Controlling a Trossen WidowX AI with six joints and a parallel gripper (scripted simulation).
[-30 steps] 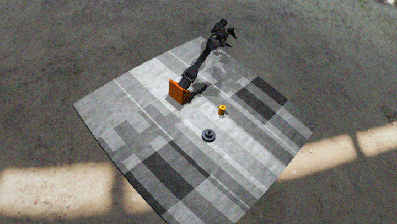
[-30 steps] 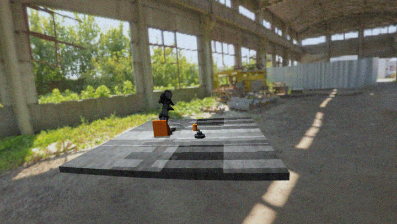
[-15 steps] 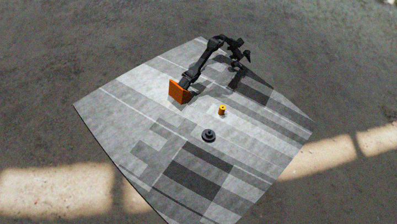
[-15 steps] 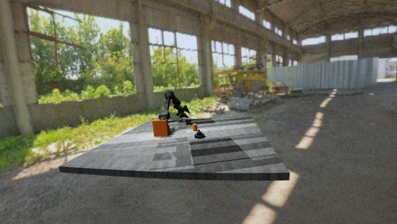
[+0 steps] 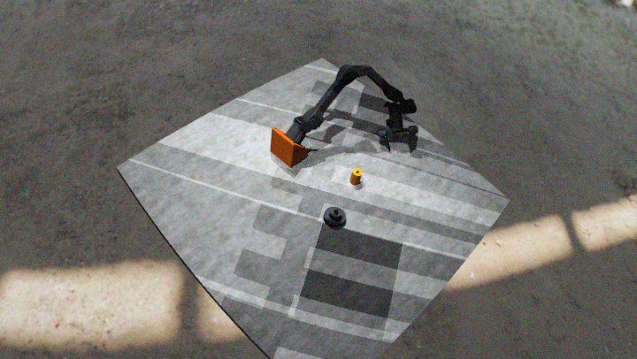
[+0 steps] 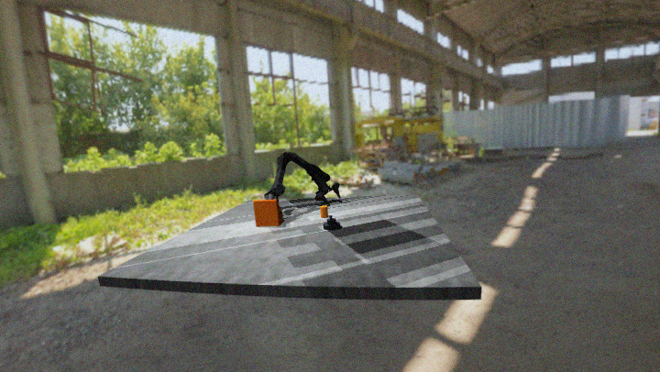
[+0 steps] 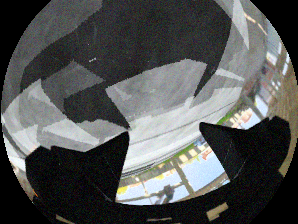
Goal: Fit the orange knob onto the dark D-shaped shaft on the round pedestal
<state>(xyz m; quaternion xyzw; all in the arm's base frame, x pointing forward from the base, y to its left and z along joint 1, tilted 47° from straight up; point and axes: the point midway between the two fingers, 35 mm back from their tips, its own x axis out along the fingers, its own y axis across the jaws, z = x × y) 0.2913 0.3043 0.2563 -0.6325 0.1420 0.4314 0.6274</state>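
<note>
My gripper tip is now 28 cm to the left of the orange knob, 4 cm past it and 1 cm below it. Also, from my gripper tip: dark round pedestal 49 cm to the right, 2 cm ahead, 1 cm above.
</note>
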